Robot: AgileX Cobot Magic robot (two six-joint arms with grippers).
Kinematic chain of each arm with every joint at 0, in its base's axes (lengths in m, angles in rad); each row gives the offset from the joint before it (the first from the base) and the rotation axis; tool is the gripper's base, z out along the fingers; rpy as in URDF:
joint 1: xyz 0 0 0.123 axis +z
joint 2: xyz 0 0 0 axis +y
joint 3: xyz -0.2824 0 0.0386 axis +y
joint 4: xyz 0.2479 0 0.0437 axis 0.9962 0 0.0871
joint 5: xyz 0 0 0 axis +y
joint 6: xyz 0.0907 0 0.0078 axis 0.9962 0 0.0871
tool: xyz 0 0 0 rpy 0 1.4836 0
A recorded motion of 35 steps. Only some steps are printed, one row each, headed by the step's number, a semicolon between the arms.
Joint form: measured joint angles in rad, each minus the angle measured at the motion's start. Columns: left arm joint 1, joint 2, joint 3, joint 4, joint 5, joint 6; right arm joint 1, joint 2, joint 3, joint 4, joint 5, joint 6.
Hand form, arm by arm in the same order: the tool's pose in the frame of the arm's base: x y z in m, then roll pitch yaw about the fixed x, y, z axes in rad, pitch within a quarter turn. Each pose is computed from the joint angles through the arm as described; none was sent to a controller.
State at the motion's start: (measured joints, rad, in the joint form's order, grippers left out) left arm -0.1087 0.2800 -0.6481 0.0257 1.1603 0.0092; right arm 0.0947 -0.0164 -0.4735 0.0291 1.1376 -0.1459
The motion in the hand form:
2: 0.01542 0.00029 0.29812 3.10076 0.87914 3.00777; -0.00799 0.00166 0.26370 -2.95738 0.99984 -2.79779
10: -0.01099 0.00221 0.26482 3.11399 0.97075 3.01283; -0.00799 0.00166 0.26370 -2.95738 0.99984 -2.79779
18: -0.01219 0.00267 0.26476 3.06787 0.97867 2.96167; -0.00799 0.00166 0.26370 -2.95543 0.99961 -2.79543
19: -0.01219 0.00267 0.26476 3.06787 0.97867 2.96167; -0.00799 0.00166 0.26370 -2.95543 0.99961 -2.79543
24: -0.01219 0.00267 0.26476 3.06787 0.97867 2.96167; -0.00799 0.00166 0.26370 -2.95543 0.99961 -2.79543
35: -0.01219 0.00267 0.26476 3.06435 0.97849 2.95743; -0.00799 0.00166 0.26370 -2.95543 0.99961 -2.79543
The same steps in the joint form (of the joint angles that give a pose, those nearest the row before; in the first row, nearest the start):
2: -0.0001 -0.0627 0.0409 -0.0023 0.0080 -0.0024; 0.0000 0.0000 0.0000 0.0000 0.0000 0.0000
10: 0.0000 -0.2892 0.1567 -0.0138 0.0273 -0.0023; 0.0000 0.0000 0.0000 0.0000 0.0000 0.0000
18: 0.0000 -0.2981 0.1567 -0.0099 0.0268 0.0246; 0.0000 0.0000 0.0000 0.0000 0.0000 -0.0013
19: 0.0000 -0.2981 0.1567 -0.0099 0.0268 0.0246; 0.0000 0.0000 0.0000 0.0000 0.0000 -0.0013
24: 0.0000 -0.2981 0.1567 -0.0099 0.0268 0.0246; 0.0000 0.0000 0.0000 0.0000 0.0000 -0.0013
35: 0.0000 -0.2981 0.1567 -0.0099 0.0268 0.0270; 0.0000 0.0000 0.0000 0.0000 0.0000 -0.0013

